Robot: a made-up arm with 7 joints.
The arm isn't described. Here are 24 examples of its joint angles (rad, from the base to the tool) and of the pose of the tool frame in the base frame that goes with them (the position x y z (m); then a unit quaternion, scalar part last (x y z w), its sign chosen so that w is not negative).
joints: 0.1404 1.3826 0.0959 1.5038 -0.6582 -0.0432 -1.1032
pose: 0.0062 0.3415 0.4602 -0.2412 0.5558 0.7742 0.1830
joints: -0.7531 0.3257 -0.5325 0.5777 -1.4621 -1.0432 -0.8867
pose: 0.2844 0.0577 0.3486 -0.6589 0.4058 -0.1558 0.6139
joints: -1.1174 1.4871 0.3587 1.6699 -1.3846 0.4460 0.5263
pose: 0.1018 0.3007 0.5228 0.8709 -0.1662 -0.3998 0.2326
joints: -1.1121 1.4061 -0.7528 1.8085 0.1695 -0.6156 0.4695
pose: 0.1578 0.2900 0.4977 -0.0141 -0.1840 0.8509 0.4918
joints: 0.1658 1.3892 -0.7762 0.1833 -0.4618 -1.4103 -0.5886
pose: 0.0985 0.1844 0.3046 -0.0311 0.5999 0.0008 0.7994
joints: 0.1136 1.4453 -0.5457 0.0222 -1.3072 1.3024 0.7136
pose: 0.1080 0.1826 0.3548 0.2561 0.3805 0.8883 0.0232
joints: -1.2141 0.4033 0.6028 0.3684 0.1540 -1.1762 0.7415
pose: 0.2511 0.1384 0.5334 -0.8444 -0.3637 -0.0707 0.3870
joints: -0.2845 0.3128 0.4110 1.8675 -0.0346 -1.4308 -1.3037
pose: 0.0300 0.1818 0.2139 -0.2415 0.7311 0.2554 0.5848
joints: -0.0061 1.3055 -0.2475 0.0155 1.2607 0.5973 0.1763
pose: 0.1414 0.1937 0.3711 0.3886 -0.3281 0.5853 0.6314
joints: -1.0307 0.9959 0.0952 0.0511 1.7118 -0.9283 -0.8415
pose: 0.2419 0.1199 0.5561 0.6166 -0.2279 0.4764 0.5838
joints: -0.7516 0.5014 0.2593 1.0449 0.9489 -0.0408 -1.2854
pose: 0.2451 0.1837 0.3412 0.2180 0.7129 0.4572 0.4851
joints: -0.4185 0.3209 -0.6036 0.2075 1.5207 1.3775 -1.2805
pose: 0.1880 0.0250 0.3232 0.2570 0.4312 0.7812 0.3712
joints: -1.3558 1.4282 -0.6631 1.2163 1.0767 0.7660 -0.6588
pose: 0.2089 0.2402 0.5727 0.1793 0.0232 0.9830 0.0321
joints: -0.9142 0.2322 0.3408 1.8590 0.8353 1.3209 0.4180
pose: 0.1694 0.0869 0.2789 0.4394 0.2768 0.8541 0.0290
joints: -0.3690 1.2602 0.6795 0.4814 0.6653 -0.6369 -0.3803
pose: 0.1363 0.2579 0.5263 0.0824 -0.0836 0.6304 0.7673
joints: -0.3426 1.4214 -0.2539 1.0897 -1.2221 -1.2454 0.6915
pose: 0.1592 0.2910 0.4655 -0.6805 -0.3559 0.4379 0.4675
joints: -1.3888 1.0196 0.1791 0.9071 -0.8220 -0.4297 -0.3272
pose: 0.2274 0.2261 0.5877 -0.7458 0.0631 0.1376 0.6488
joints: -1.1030 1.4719 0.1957 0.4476 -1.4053 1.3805 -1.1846
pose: 0.1504 0.2257 0.6077 -0.2889 0.8172 0.0010 0.4988
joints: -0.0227 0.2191 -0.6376 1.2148 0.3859 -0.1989 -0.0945
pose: 0.0247 0.0762 0.1872 0.2153 0.6896 0.4920 0.4859
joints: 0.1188 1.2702 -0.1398 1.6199 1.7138 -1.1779 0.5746
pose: -0.0450 0.3120 0.3968 0.4830 0.5517 0.4208 0.5340
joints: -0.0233 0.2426 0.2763 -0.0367 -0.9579 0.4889 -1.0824
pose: 0.1187 0.1679 0.3046 -0.4951 0.7792 -0.0585 0.3799
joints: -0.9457 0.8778 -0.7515 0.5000 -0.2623 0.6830 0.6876
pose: 0.2705 0.0894 0.4068 -0.1749 0.0407 0.8176 0.5471
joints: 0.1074 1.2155 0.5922 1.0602 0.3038 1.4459 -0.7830
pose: 0.0216 0.3022 0.4453 0.1942 -0.3694 -0.8141 0.4038
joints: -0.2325 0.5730 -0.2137 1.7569 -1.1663 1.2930 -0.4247
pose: 0.0216 0.2143 0.2770 0.2639 -0.5759 -0.4570 0.6244
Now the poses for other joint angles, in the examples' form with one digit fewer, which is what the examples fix.
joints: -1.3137 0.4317 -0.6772 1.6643 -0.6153 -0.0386 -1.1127
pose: 0.312 0.117 0.419 -0.140 0.766 0.326 0.537
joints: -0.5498 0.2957 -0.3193 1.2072 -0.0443 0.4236 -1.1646
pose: 0.190 0.121 0.247 0.046 0.928 0.326 0.175
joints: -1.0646 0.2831 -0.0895 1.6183 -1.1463 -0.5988 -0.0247
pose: 0.263 0.117 0.332 -0.764 0.375 0.478 0.216
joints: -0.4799 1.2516 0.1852 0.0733 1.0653 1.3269 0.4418
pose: 0.177 0.196 0.488 -0.064 -0.561 0.816 0.123
